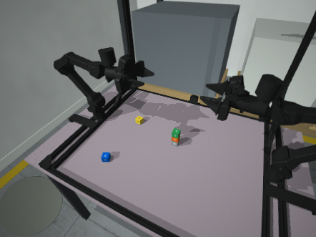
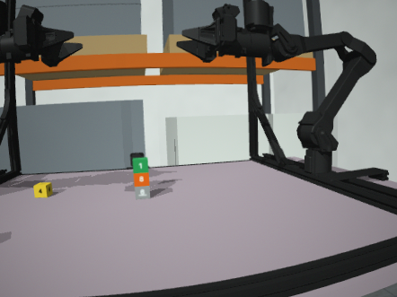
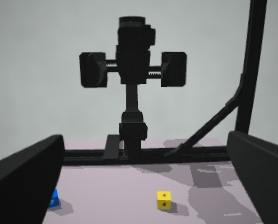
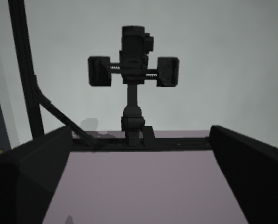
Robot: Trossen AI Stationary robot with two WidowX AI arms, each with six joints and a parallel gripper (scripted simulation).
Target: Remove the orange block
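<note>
The green block showing 1 is 10 mm behind my right hand, 160 mm to the left of it and 270 mm below it. Round my right hand: yellow block: 70 mm behind, 90 mm to the right, 330 mm below; grey block showing 6: 10 mm behind, 160 mm to the left, 330 mm below; orange block showing 8: 10 mm behind, 160 mm to the left, 300 mm below.
Now: left hand 10 mm past the orange block showing 8, 130 mm to the left of it and 300 mm above it. The rest, counted from my left hand: yellow block: 70 mm behind, 370 mm to the right, 330 mm below; grey block showing 6: 10 mm behind, 130 mm to the right, 330 mm below; green block showing 1: 10 mm behind, 130 mm to the right, 270 mm below.
</note>
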